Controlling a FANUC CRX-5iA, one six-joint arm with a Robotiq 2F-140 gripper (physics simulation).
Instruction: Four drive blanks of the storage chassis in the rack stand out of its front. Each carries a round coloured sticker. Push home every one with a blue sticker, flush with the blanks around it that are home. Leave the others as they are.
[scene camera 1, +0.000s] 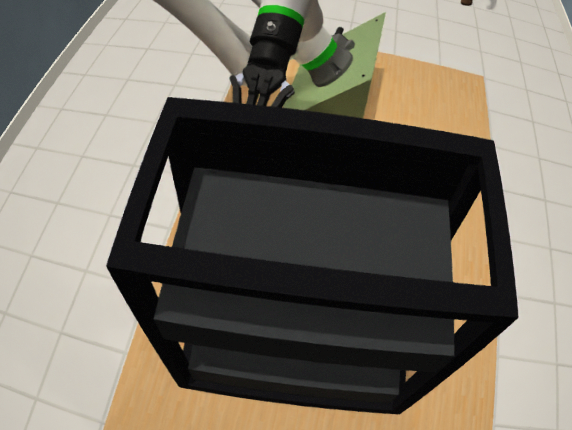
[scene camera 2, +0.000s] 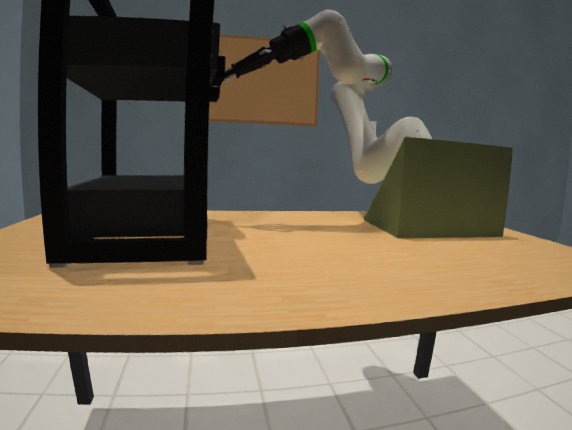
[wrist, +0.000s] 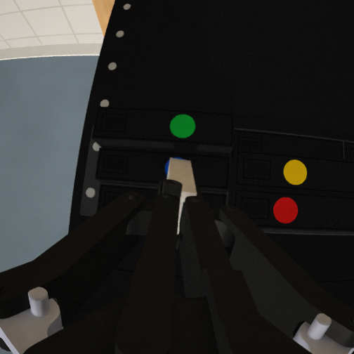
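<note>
My gripper (scene camera 1: 260, 100) (scene camera 2: 229, 76) (wrist: 177, 175) is shut and empty. Its pale fingertip is at the front of the blank with the blue sticker (wrist: 130, 167) and covers most of that sticker; I cannot tell whether it touches. A narrow strip of this blank's underside shows. The blank with the green sticker (wrist: 150, 126), directly above, stands out farther, with a wider strip of underside showing. To the right are the blank with the yellow sticker (wrist: 295, 172) and, below it, the blank with the red sticker (wrist: 285, 210). The upper chassis (scene camera 1: 320, 225) (scene camera 2: 127, 42) shows dark blanks protruding in scene view 2.
The black open-frame rack (scene camera 1: 310, 275) (scene camera 2: 197, 150) stands on the wooden table (scene camera 1: 435, 95) (scene camera 2: 325, 280). A lower chassis (scene camera 2: 125, 210) sits near the rack's bottom. The arm is mounted on a green wedge base (scene camera 1: 345, 82) (scene camera 2: 450, 190). A brown board (scene camera 2: 280, 95) hangs on the wall behind.
</note>
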